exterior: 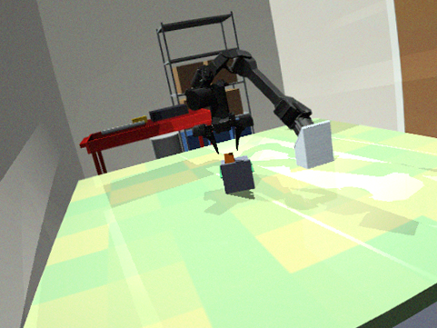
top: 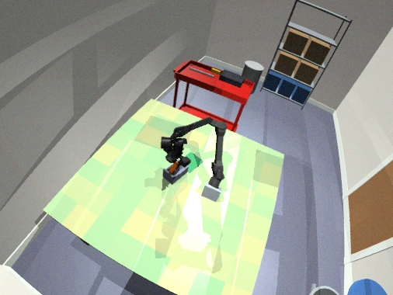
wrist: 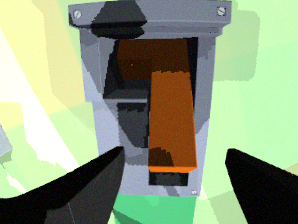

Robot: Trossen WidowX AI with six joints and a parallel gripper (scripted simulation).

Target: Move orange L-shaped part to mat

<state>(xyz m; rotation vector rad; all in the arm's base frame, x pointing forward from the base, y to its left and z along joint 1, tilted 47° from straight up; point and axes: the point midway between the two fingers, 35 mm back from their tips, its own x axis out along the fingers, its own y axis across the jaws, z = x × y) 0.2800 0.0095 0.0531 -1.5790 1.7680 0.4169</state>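
The orange l-shaped part lies 60 mm below my gripper tip, 30 mm to the left of it and 10 mm behind it. Round my gripper tip: green mat (140 mm to the right, 120 mm below, 60 mm behind).
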